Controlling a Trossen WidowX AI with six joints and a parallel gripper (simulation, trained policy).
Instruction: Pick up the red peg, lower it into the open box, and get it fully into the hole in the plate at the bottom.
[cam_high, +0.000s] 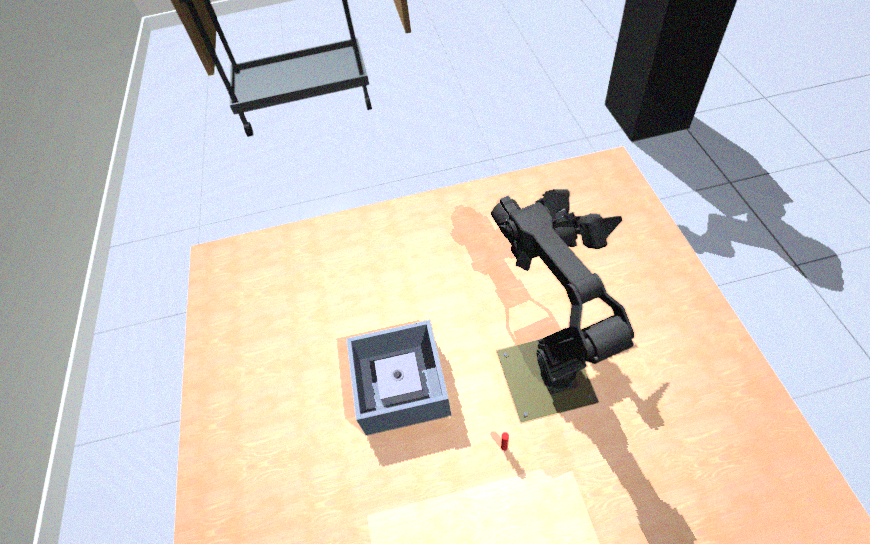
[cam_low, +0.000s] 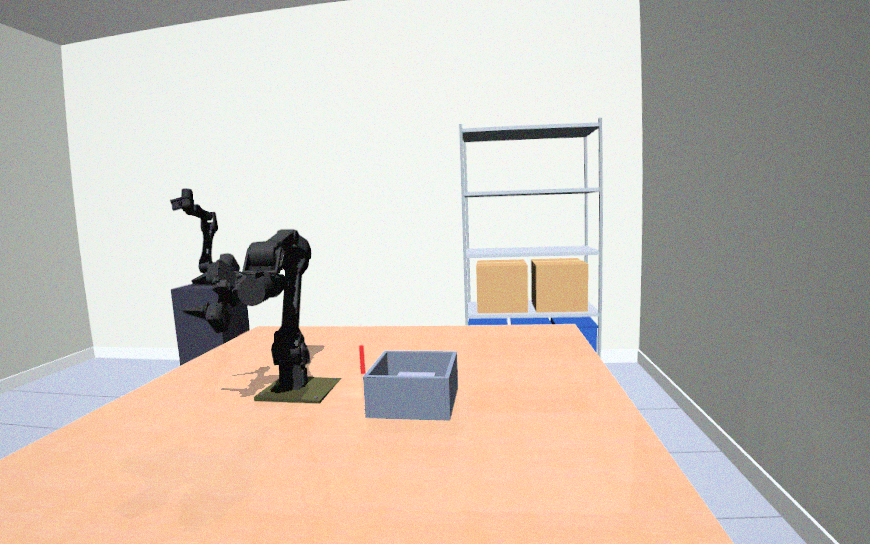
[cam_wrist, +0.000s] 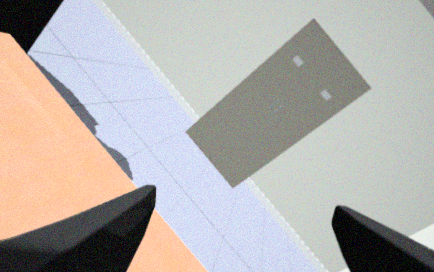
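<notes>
Right now my gripper tip is 31 cm short of the red peg, 30 cm to the right of it and 25 cm above it. Round my gripper tip: box (49 cm ahead, 11 cm to the left, 26 cm below).
</notes>
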